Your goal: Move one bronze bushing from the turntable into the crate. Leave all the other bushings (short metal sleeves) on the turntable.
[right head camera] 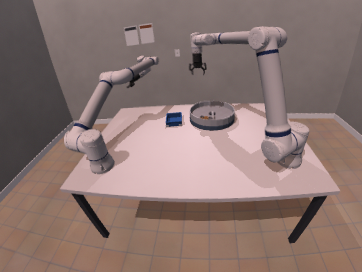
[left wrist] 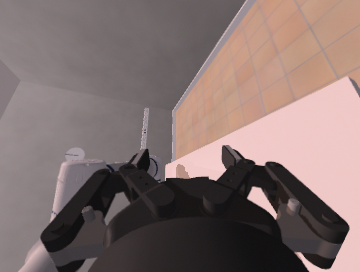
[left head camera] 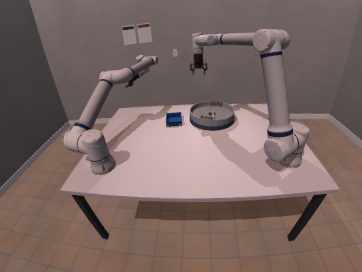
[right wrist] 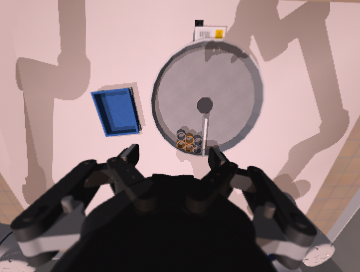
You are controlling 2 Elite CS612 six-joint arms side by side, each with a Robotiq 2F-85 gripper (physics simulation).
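Note:
The turntable (left head camera: 212, 124) (right head camera: 212, 123) (right wrist: 205, 70) is a grey round disc with a raised rim. In the right wrist view, orange-bronze bushings (right wrist: 189, 139) and grey bushings (right wrist: 181, 134) stand bunched near its lower rim, left of a thin light bar (right wrist: 205, 132). The blue crate (left head camera: 174, 119) (right head camera: 174, 119) (right wrist: 121, 111) is left of the turntable and looks empty. My right gripper (left head camera: 198, 71) (right head camera: 197, 72) (right wrist: 174, 152) is open and empty, high above the turntable area, pointing down. My left gripper (left head camera: 131, 83) (right head camera: 132, 83) (left wrist: 185, 154) is open and empty, raised at the left, away from both.
A small white box (right wrist: 210, 33) with a yellow warning label sits at the turntable's upper edge in the right wrist view. A dark hub (right wrist: 204, 105) is at the disc's centre. Arm shadows fall across the white table (left head camera: 165, 165) (right head camera: 165, 165).

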